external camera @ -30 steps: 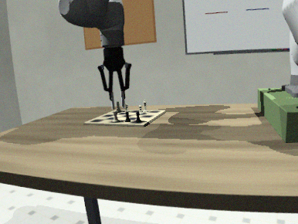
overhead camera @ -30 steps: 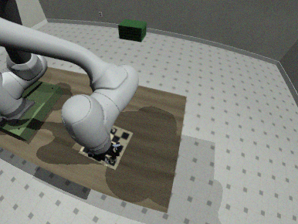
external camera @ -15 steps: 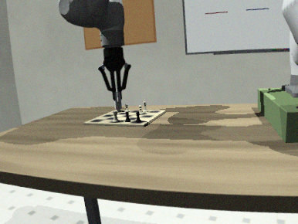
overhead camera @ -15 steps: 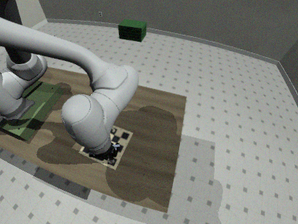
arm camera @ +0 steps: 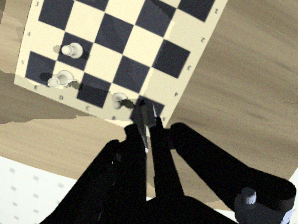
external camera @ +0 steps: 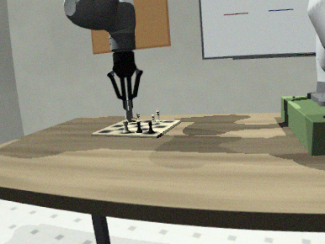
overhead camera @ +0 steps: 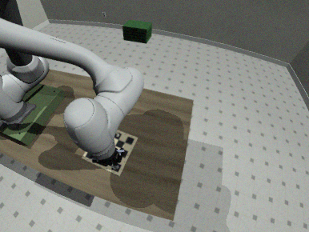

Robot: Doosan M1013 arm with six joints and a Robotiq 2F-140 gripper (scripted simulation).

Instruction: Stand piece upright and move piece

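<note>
Now: the small chessboard 70 mm behind my hand, 80 mm to the left of it and 50 mm below it.
</note>
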